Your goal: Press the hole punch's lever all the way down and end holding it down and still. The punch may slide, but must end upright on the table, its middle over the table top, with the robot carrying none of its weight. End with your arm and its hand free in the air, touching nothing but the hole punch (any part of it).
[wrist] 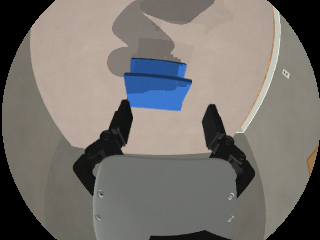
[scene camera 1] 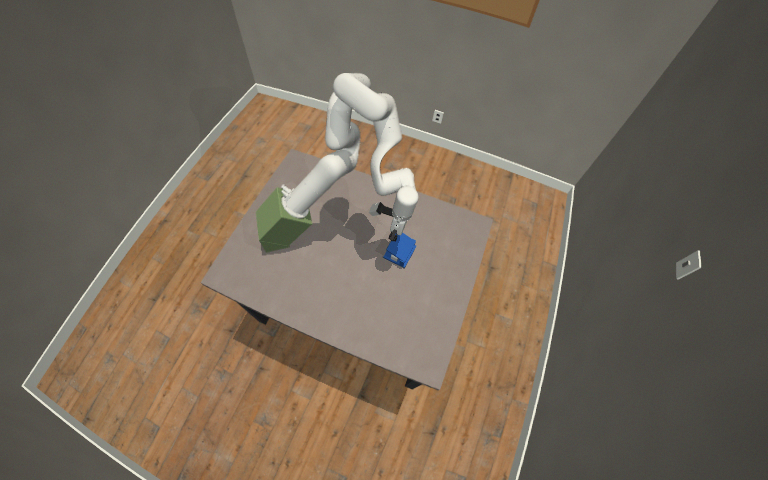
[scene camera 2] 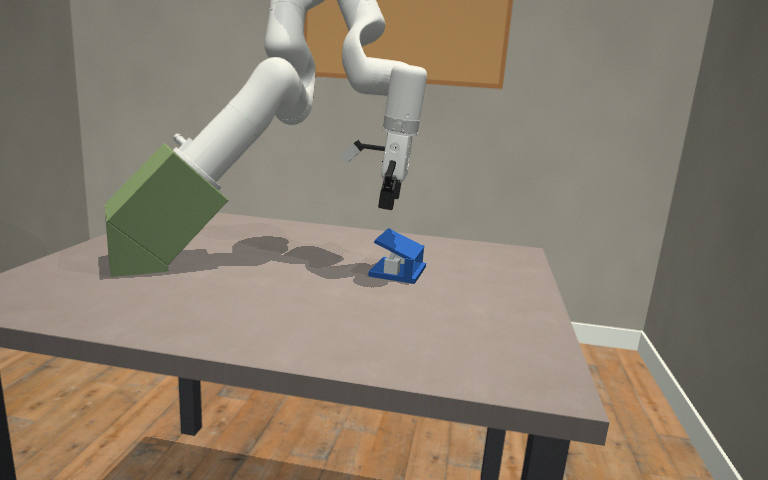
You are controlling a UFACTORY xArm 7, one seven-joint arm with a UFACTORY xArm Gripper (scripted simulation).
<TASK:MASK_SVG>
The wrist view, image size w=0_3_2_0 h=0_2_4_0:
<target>my gripper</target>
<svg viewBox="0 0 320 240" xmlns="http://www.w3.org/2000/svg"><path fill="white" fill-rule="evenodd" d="M122 100L118 111L114 113L109 129L103 131L100 134L100 138L85 149L85 153L73 165L73 171L93 196L93 222L97 240L231 240L230 236L235 221L237 198L253 180L255 171L248 160L246 160L244 152L234 145L234 139L226 135L216 105L208 105L202 119L206 147L212 151L209 158L155 158L123 154L121 148L122 146L125 147L125 144L128 142L133 115L130 102ZM101 163L97 172L97 176L95 177L92 171L96 164Z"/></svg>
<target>blue hole punch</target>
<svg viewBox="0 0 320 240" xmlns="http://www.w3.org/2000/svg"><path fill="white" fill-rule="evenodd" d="M131 58L130 72L132 73L124 73L127 99L130 101L130 107L180 111L181 104L192 85L192 79L184 78L187 64L158 59Z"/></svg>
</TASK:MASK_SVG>
